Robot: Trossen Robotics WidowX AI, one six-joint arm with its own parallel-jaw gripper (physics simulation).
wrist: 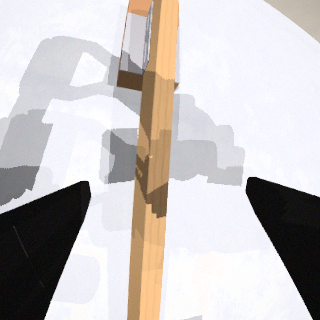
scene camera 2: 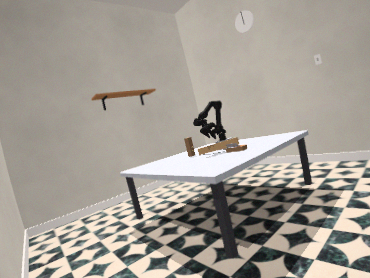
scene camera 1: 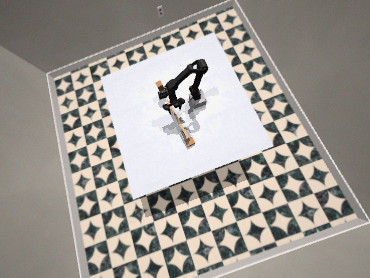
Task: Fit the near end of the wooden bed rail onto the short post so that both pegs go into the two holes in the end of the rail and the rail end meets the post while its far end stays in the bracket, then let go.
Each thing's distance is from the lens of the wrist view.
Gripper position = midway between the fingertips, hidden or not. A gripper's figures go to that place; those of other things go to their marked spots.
my gripper (wrist: 169, 186): 10 cm
wooden bed rail (wrist: 149, 205): 15 cm
